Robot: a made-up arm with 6 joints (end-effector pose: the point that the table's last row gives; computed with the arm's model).
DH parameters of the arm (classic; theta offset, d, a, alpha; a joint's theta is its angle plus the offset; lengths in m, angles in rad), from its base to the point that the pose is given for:
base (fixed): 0.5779 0 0.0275 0
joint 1: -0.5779 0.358 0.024 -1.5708
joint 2: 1.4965 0 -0.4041 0
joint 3: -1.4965 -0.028 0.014 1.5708
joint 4: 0 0.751 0.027 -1.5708
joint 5: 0 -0.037 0.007 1.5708
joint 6: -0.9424 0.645 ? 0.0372
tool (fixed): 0.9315 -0.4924 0 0
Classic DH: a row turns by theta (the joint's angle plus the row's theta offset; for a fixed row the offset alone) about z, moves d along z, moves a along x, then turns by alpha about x.
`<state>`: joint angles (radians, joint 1 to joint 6).
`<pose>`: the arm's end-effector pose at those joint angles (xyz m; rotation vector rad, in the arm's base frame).
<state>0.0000 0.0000 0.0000 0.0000 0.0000 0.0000</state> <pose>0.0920 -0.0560 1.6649 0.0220 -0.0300 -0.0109</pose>
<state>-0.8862 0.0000 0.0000 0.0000 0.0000 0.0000</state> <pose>0.0117 -0.0833 1.6649 0.0073 -0.0378 -0.8970</pose>
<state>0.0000 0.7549 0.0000 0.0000 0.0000 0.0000</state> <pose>0.9753 -0.0560 1.2791 0.0168 0.7249 -0.0187</pose>
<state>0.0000 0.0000 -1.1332 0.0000 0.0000 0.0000</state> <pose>-0.7700 -0.0560 1.2120 0.0259 -1.1631 0.0028</pose>
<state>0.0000 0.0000 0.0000 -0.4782 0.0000 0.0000</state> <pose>0.0654 -0.0792 1.6649 0.0144 -0.0347 -0.4890</pose>
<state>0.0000 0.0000 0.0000 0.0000 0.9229 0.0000</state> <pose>0.2005 -0.0560 1.5772 0.0154 0.8929 -0.0202</pose>
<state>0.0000 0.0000 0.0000 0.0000 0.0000 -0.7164</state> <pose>0.0815 -0.0722 1.6649 0.0104 -0.0366 -0.7272</pose>
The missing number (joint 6, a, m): 0.0207
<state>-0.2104 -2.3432 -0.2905 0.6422 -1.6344 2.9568</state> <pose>-0.5251 0.0058 -0.6104 2.0904 -0.4063 1.1076</pose>
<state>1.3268 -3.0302 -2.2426 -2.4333 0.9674 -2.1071</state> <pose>0.2588 0.6320 0.5184 0.8444 0.2012 2.6336</pose>
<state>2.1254 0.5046 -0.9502 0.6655 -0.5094 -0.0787</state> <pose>0.1767 -0.0909 1.5499 1.1689 -0.5079 2.5253</pose>
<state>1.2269 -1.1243 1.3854 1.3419 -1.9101 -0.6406</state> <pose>0.1347 -0.1579 1.1933 2.0045 0.2574 1.0423</pose>
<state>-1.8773 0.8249 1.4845 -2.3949 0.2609 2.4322</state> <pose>-0.3295 -0.9135 0.0749 1.9935 1.2843 -1.2520</pose>
